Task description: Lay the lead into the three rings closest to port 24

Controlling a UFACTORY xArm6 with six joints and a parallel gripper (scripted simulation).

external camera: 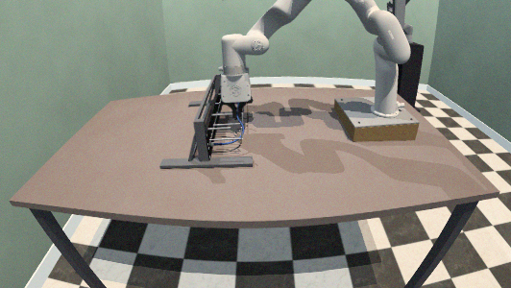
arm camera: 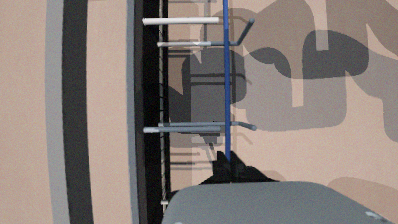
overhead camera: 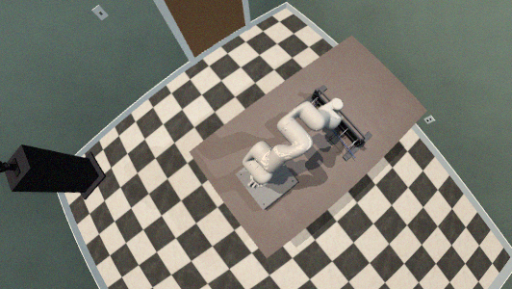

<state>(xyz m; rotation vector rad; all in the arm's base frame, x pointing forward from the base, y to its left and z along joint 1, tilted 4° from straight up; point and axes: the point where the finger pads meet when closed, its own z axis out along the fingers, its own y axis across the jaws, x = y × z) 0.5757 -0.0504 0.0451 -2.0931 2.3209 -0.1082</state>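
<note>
Right now my hand is 90 mm short of the rack, 60 mm to the left of it and 10 mm above it.
</note>
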